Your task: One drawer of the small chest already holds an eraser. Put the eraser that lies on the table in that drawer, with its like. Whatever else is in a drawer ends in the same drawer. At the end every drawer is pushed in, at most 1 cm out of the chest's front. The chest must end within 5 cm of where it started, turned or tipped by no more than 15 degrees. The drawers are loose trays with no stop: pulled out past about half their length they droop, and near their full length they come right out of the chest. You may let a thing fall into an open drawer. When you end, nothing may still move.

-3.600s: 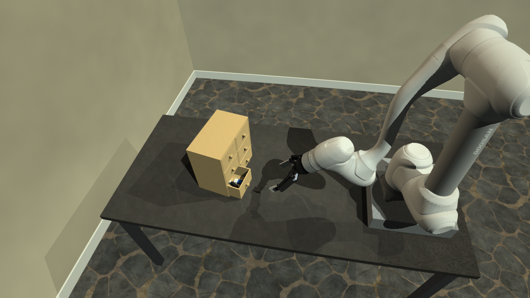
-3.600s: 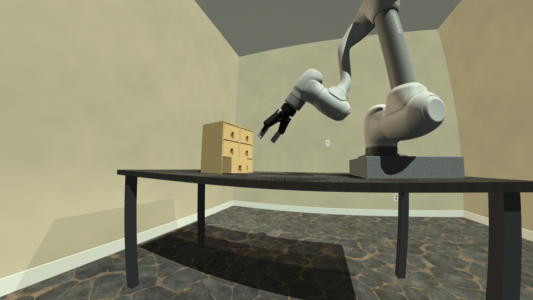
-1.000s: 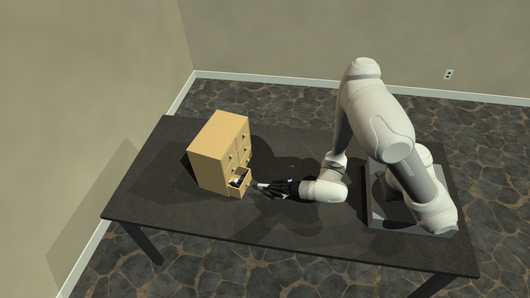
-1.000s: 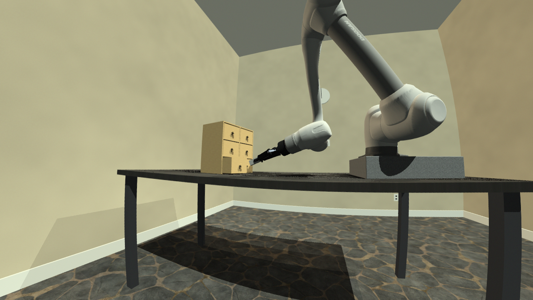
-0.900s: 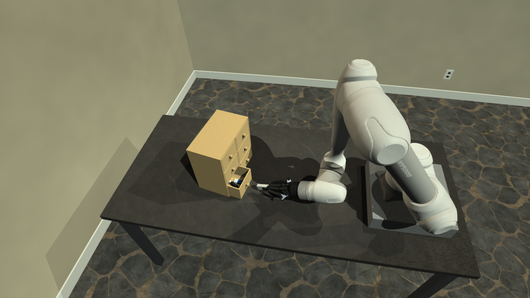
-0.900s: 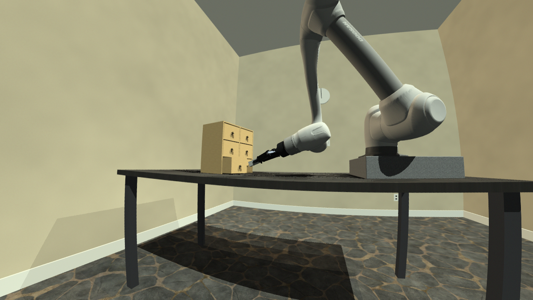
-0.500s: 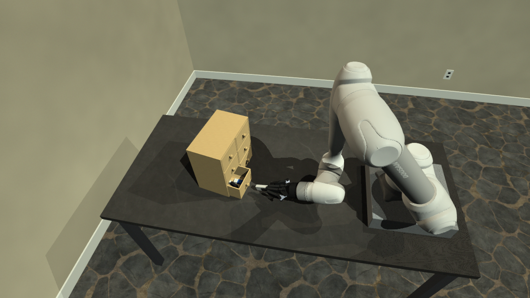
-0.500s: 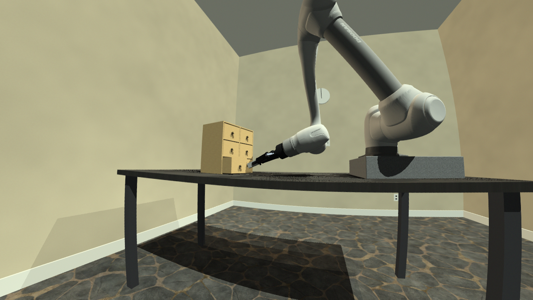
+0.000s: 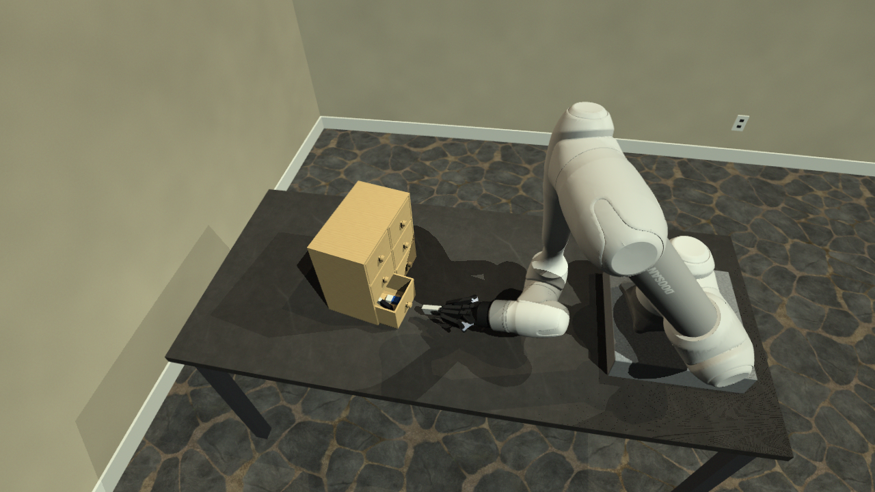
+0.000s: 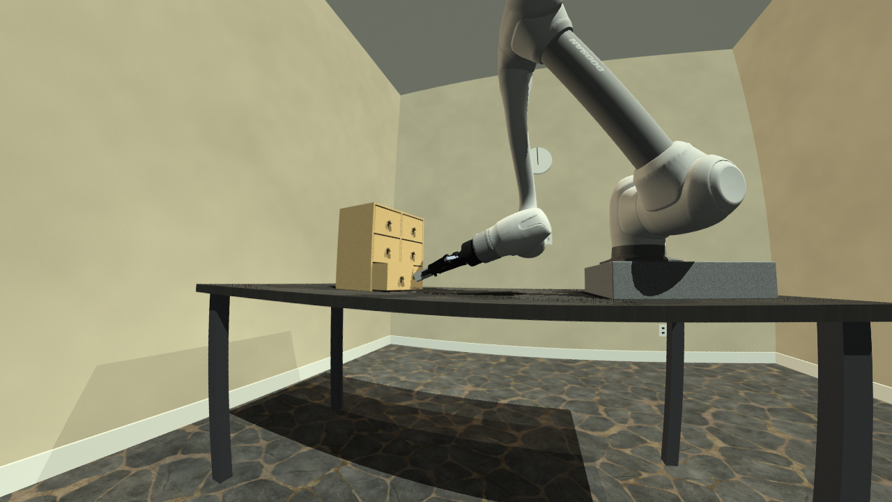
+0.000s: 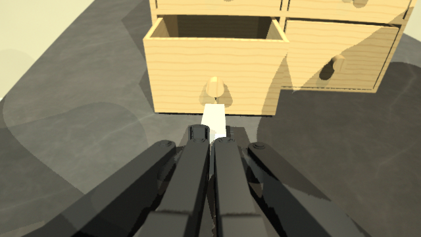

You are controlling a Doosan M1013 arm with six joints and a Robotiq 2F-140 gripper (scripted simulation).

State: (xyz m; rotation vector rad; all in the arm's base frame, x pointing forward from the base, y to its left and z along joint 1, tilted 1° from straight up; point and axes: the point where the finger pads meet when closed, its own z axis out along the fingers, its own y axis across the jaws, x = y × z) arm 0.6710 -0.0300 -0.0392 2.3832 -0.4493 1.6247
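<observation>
The blue eraser lies 130 mm ahead of my hand, 70 mm to the right of it and 40 mm below it.
</observation>
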